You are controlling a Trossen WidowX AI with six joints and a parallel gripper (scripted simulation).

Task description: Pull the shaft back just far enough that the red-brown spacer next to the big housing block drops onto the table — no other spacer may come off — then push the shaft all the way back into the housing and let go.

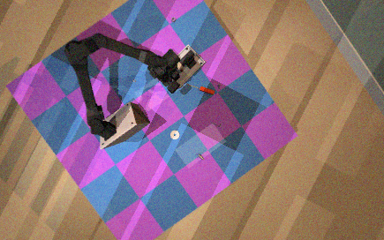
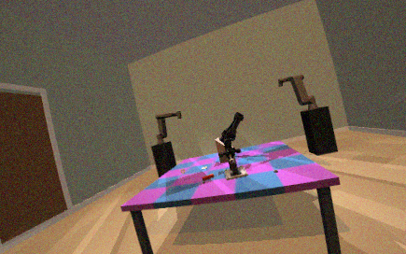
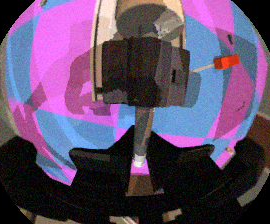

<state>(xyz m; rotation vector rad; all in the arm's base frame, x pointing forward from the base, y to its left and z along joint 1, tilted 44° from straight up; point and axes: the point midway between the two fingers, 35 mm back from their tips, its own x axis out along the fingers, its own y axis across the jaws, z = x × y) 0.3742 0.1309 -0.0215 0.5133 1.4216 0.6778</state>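
Right now my gripper tip is 5 cm short of the thin grey shaft, 4 cm below it and 1 cm to the right of it. Round my gripper tip: tan cylinder: 10 cm ahead, 3 cm above, 1 cm to the left; then red-handled tool: 15 cm to the right, 14 cm ahead, 4 cm below.
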